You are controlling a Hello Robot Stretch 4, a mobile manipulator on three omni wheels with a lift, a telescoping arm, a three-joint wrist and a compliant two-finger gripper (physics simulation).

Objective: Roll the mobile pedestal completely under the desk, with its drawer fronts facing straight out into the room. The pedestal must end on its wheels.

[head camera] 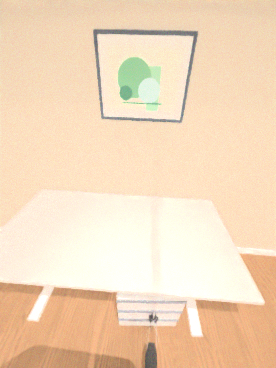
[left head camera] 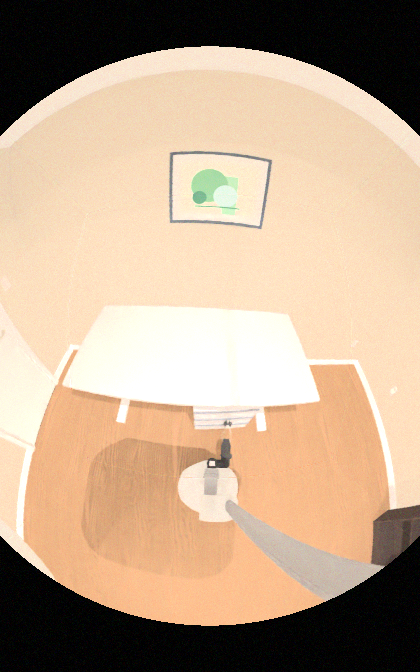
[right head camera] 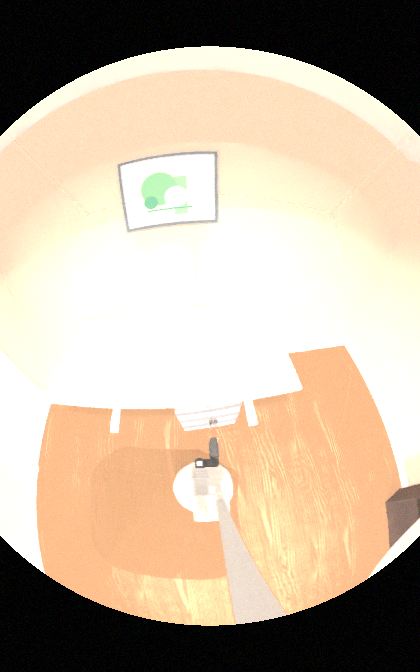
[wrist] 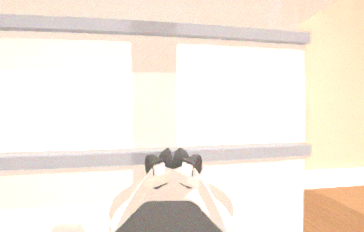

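Note:
The white pedestal stands upright between the desk's feet, drawer fronts with grey-blue strips facing me. Its top is hidden under the white desk, and its lower front shows below the desk's front edge. In the wrist view the strips converge slightly to the right, so the front is a little angled to my wrist. Its wheels are not visible. My gripper is shut and empty, fingertips at the drawer fronts, right of centre; contact is unclear.
The desk's left foot and right foot flank the pedestal; the right one is close beside it. A dark cabinet stands at the right. A framed picture hangs on the wall behind the desk.

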